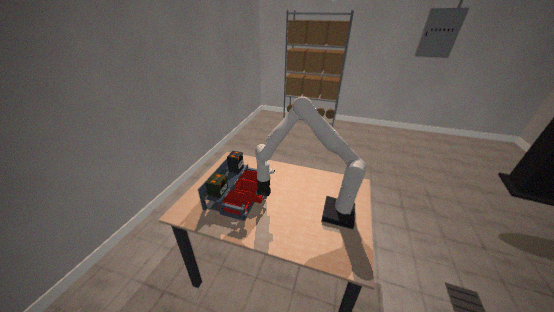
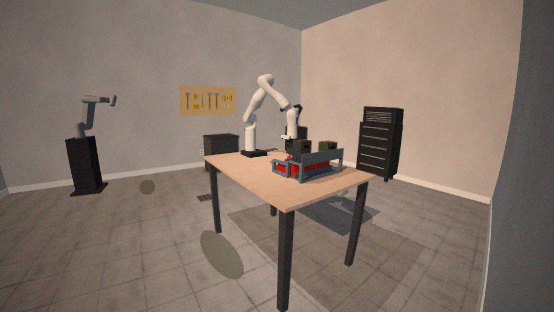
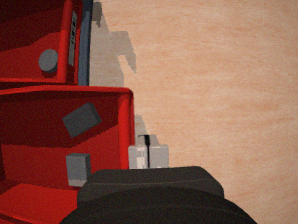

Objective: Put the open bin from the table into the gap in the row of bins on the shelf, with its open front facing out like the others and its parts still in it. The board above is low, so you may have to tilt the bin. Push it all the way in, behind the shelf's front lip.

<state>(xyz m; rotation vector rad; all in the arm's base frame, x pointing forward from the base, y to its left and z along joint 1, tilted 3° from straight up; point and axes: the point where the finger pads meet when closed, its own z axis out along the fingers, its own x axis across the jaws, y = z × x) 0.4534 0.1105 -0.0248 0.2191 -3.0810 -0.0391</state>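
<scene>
Now: hand 19 cm short of the blue-grey shelf, 3 cm to the right of it and 3 cm above it.
</scene>
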